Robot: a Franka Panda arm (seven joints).
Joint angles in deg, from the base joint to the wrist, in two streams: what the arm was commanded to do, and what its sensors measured. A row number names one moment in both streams.
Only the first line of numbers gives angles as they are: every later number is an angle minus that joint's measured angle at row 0.
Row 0, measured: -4.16 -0.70 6.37 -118.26 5.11 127.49 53.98
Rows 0 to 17, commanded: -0.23 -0.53 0.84 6.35 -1.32 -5.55 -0.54; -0.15 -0.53 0.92 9.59 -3.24 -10.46 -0.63; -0.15 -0.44 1.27 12.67 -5.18 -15.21 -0.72; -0.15 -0.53 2.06 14.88 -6.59 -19.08 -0.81; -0.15 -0.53 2.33 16.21 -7.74 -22.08 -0.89; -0.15 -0.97 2.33 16.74 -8.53 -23.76 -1.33; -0.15 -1.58 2.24 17.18 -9.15 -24.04 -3.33; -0.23 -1.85 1.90 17.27 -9.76 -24.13 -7.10; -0.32 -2.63 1.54 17.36 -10.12 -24.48 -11.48; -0.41 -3.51 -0.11 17.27 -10.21 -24.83 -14.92; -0.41 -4.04 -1.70 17.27 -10.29 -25.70 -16.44; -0.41 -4.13 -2.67 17.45 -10.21 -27.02 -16.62; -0.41 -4.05 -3.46 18.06 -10.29 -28.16 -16.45; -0.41 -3.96 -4.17 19.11 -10.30 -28.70 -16.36; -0.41 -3.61 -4.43 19.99 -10.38 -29.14 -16.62; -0.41 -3.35 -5.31 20.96 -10.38 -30.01 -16.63; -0.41 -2.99 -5.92 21.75 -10.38 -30.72 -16.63; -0.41 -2.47 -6.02 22.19 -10.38 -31.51 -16.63
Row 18, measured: -0.57 -4.08 -5.30 18.98 -9.56 -28.27 -16.22
